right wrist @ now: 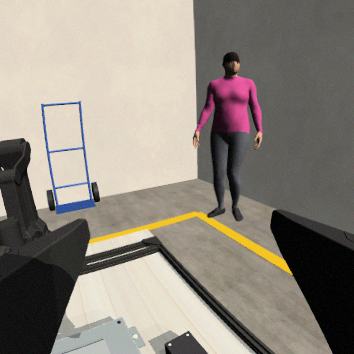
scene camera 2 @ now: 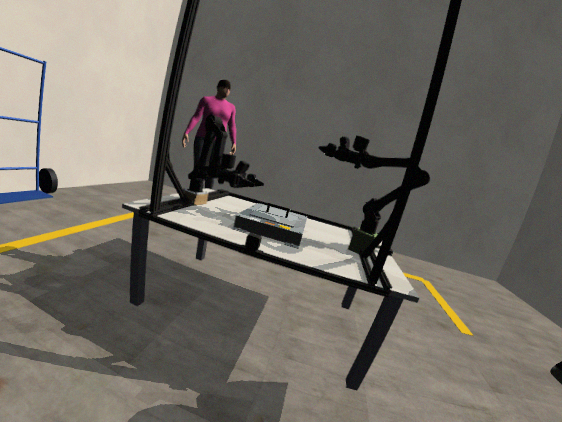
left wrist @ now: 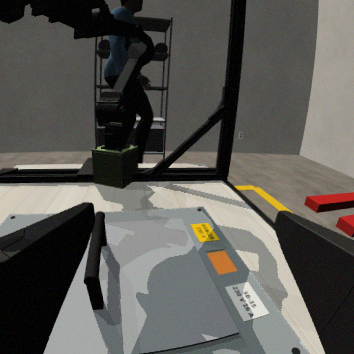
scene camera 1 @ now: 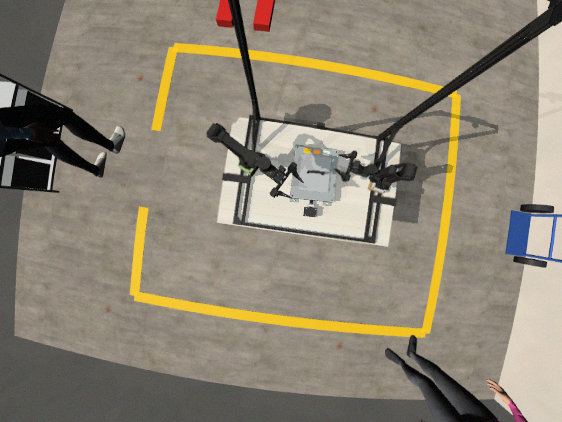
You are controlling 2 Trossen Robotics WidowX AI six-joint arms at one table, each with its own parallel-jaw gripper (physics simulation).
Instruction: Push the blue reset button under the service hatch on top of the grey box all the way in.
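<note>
The grey box (scene camera 1: 327,194) (scene camera 2: 267,228) (left wrist: 135,218) (right wrist: 120,332) lies on the table. Its service hatch (left wrist: 185,295) looks closed and flat; a black handle (scene camera 1: 316,172) (left wrist: 95,255) stands up from the top. The blue reset button does not show in any view. My left gripper (scene camera 1: 342,165) (scene camera 2: 260,183) (left wrist: 187,216) is open and empty, low beside the box edge at the right of scene camera 1, facing across its top. My right gripper (scene camera 1: 297,189) (scene camera 2: 321,148) (right wrist: 180,224) is open and empty, high above the opposite side of the box.
Yellow (left wrist: 204,232), orange (left wrist: 221,262) and white (left wrist: 247,301) labels line one box edge. A small black block (scene camera 1: 310,212) (right wrist: 185,344) sits beside the box. Black frame bars edge the table, with tall posts. A person in pink (scene camera 2: 217,112) (right wrist: 231,105) stands beyond the table.
</note>
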